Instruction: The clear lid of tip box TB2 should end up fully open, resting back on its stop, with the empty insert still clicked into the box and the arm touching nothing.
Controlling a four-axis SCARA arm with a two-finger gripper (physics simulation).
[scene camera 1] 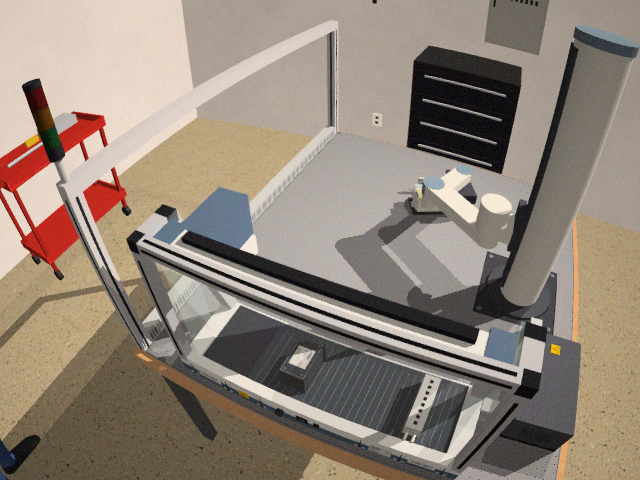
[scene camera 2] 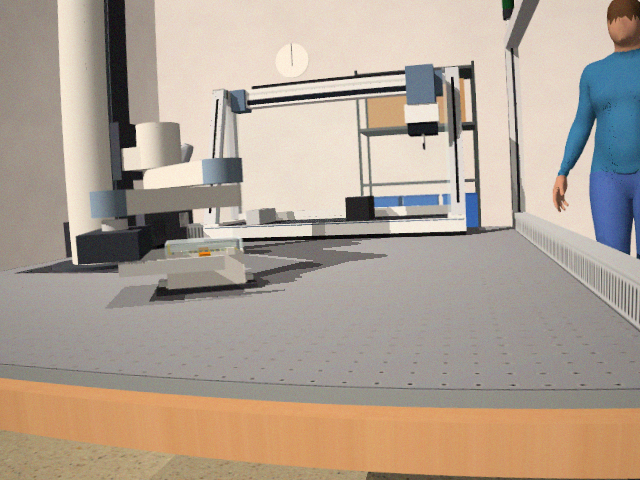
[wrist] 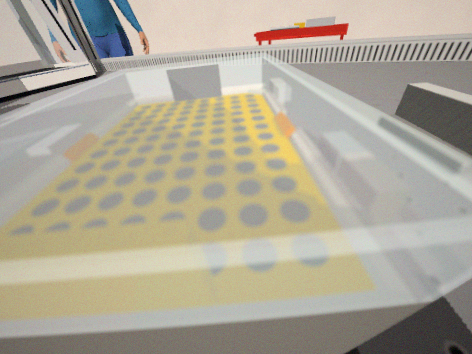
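Seen in the pictures: gripper, fingertip midpoint: (scene camera 2: 223, 255) (wrist: 247, 117); arm's base at its link origin: (scene camera 1: 517, 293) (scene camera 2: 105, 268).
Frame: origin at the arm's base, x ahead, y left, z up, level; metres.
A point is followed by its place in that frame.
Observation:
Tip box TB2 (scene camera 1: 429, 206) (scene camera 2: 206, 277) @(x 0.446, y -0.345, z 0.035 m) stands upright on a dark nest on the table. Its clear lid (scene camera 2: 175, 246) @(x 0.408, y -0.366, z 0.086 m) (wrist: 200, 310) lies down over the box, looking closed. Under the lid, the yellow insert (wrist: 175, 194) @(x 0.400, y -0.326, z 0.070 m) sits level, with empty round holes and an orange clip at each side; whether it is clicked in cannot be told. My gripper (scene camera 1: 417, 195) @(x 0.465, y -0.319, z 0.064 m) (scene camera 2: 219, 258) @(x 0.465, y -0.319, z 0.064 m) is open and empty, its fingers reaching along the box just below the lid. One grey finger (wrist: 440, 112) @(x 0.479, y -0.400, z 0.068 m) shows at the right of the wrist view, apart from the lid; the other is hidden. Any contact is hidden.
The SCARA column (scene camera 1: 568, 170) @(x 0.012, y 0.074, z 0.547 m) (scene camera 2: 85, 129) @(x 0.027, y -0.070, z 0.328 m) stands beside the box. A gantry frame (scene camera 1: 320, 299) @(x 0.431, y 0.664, z 0.509 m) (scene camera 2: 330, 95) @(x 0.442, y 0.623, z 0.462 m) stands across the table. A low slotted rail (scene camera 2: 578, 263) @(x 1.004, y -0.267, z 0.034 m) (wrist: 380, 52) @(x 1.004, y -0.448, z 0.032 m) runs along the table edge. A person (scene camera 2: 620, 124) (wrist: 102, 25) stands beyond it, near a red cart (scene camera 1: 67, 139) (wrist: 302, 33).

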